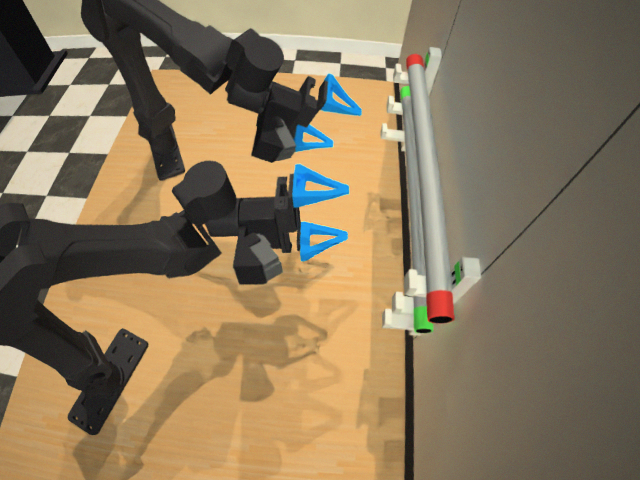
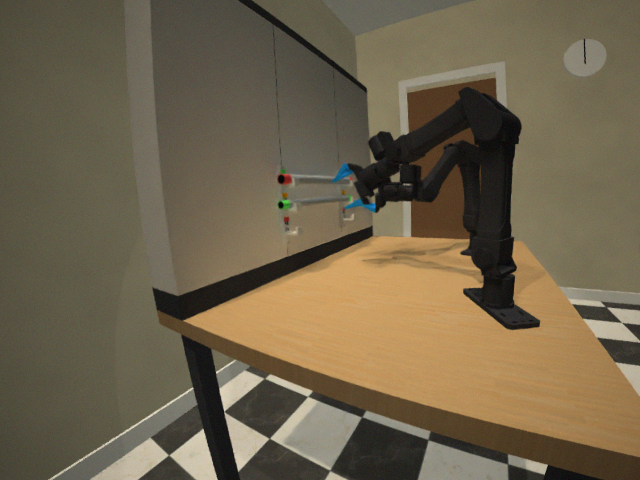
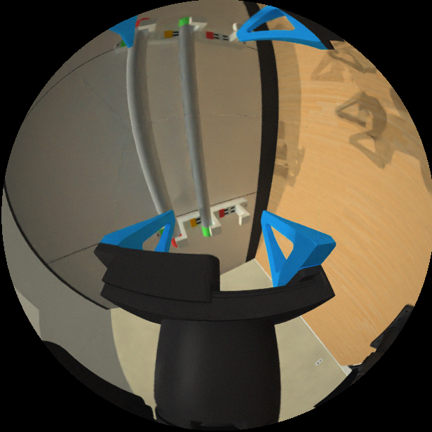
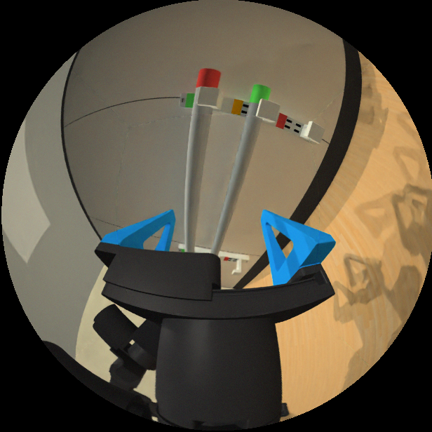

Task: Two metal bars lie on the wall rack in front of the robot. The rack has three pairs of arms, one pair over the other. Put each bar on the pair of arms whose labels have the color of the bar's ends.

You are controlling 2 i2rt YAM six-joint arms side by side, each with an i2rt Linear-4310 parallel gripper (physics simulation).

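Frame: origin at the left arm's base, x left, y ahead, z down, level; millimetres.
Where they show: left gripper, fingertip midpoint: (image 1: pixel 346 129) (image 2: pixel 338 195); right gripper, fingertip midpoint: (image 1: pixel 348 214); left arm's base, link origin: (image 1: pixel 165 149) (image 2: pixel 496 307); right arm's base, link origin: (image 1: pixel 109 380).
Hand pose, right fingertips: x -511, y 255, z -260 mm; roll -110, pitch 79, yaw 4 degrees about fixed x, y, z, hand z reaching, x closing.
Note:
Each offset is from my right fingertips to the top centre of the thing. "spot": to the spot under its first point. Level surfaces: height alone.
The wall rack @[spot: dx -167, dy +58, dz -96 mm] (image 1: pixel 469 268) holds two grey bars. The red-ended bar @[dx +17, dy +133, dz -67 mm] (image 1: pixel 430 170) (image 2: pixel 317 179) (image 3: pixel 137 100) (image 4: pixel 196 160) lies on the top pair of arms, by the green labels (image 4: pixel 189 100). The green-ended bar @[dx +23, dy +139, dz +14 mm] (image 1: pixel 414 196) (image 2: pixel 320 200) (image 3: pixel 190 100) (image 4: pixel 239 165) lies on the middle pair, by the orange labels (image 4: pixel 237 107). The bottom pair @[spot: dx +224, dy +221, dz +110 mm] (image 2: pixel 294 231) (image 4: pixel 312 131), by the red labels (image 4: pixel 281 121), holds no bar. My left gripper (image 1: pixel 346 127) (image 3: pixel 217 214) and my right gripper (image 1: pixel 347 212) (image 4: pixel 217 214) are open and empty, side by side, apart from the bars.
The wall panel (image 1: pixel 542 335) (image 2: pixel 217 155) stands behind the rack. The wooden table top @[dz +261 mm] (image 1: pixel 310 444) (image 2: pixel 361 330) lies below, carrying both arm bases. The two arms are close together in front of the rack.

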